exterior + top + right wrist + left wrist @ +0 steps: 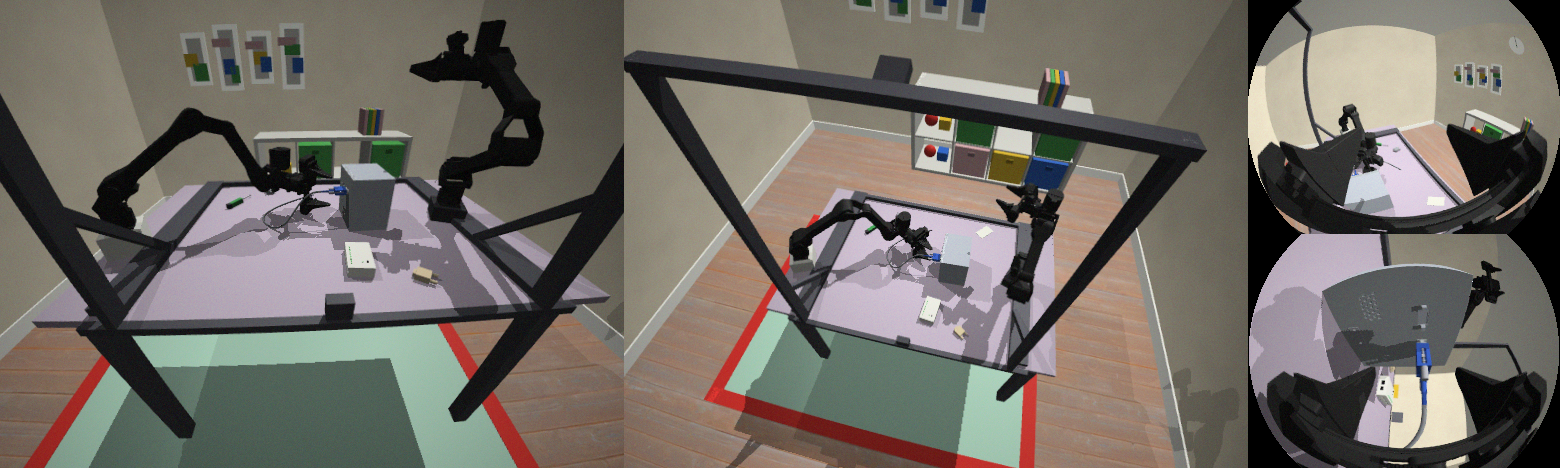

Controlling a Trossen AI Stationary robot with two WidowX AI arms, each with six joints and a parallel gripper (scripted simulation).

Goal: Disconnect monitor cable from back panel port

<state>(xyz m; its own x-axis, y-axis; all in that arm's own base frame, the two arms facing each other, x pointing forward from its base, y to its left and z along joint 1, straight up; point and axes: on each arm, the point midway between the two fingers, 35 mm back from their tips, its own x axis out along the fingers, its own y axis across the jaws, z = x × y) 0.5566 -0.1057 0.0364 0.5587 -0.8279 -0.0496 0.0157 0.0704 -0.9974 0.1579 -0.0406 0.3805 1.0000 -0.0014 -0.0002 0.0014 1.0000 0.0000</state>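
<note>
My left hand is 40 mm to the left of the blue plug, 40 mm past it and 10 mm below it. The rest, counted from my left hand: back panel 80 mm to the right, 20 mm below, 10 mm behind; grey box 130 mm to the right, 20 mm below, 20 mm behind; white device 240 mm behind, 90 mm below, 40 mm to the right.
</note>
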